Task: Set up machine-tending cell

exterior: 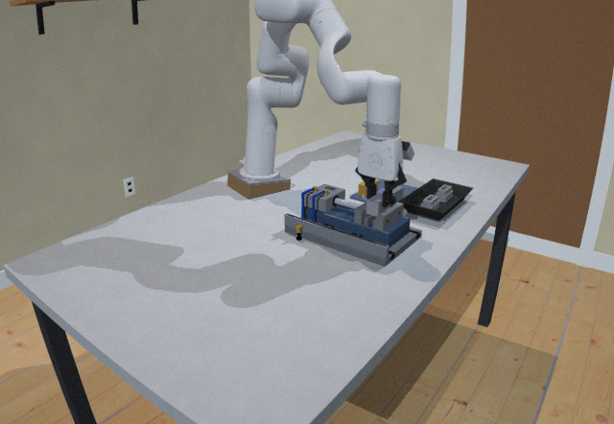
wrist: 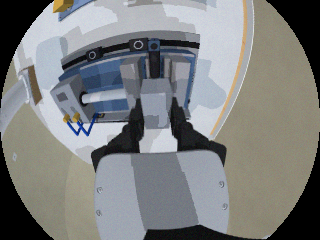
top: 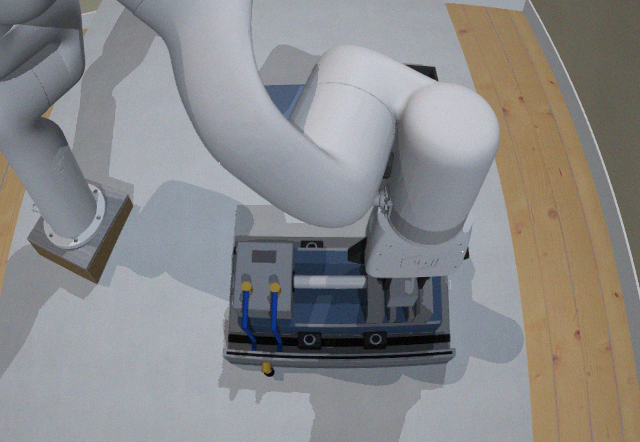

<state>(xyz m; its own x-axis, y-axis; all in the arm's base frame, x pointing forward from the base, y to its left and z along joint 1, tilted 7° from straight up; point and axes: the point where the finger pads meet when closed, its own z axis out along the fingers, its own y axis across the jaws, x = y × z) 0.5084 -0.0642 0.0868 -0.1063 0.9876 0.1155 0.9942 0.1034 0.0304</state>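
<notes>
My gripper is now 5 cm above the fixed jaw, 3 cm short of it and 1 cm to the right of it. From my hand the other things lie so: moving jaw 5 cm below, 3 cm behind; work stop 5 cm to the left, 4 cm below, 1 cm behind; ram 9 cm behind, 5 cm below.
</notes>
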